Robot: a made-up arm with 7 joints.
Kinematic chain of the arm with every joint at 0, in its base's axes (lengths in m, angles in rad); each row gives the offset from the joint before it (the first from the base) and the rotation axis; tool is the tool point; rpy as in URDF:
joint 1: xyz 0 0 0.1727 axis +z
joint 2: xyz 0 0 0 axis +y
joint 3: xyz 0 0 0.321 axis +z
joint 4: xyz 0.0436 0 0 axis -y
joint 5: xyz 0.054 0 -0.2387 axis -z
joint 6: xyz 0 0 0 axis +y
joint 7: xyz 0.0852 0 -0.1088 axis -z
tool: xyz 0 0 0 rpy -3.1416 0 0
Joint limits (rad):
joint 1: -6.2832..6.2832
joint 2: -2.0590..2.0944
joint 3: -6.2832..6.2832
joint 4: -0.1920..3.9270
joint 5: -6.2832..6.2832
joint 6: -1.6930..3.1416
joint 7: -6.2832..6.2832
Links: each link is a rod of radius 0.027 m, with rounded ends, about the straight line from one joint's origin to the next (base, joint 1, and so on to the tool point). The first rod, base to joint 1, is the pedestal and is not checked.
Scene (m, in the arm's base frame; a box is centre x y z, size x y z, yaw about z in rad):
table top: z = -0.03
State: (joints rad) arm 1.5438 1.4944 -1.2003 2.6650 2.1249 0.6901 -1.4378
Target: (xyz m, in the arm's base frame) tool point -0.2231 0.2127 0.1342
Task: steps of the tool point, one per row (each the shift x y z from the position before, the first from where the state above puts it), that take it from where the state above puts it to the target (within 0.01 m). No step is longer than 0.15 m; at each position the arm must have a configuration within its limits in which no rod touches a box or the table.
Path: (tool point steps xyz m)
1: -0.0485 -0.0119 0.0385
2: -0.0681 -0.0327 -0.0016
3: -0.0882 -0.0586 -0.0258
4: -0.0943 -0.0936 -0.0290
5: -0.0726 -0.1278 -0.0154
6: -0.0242 -0.1426 0.0058

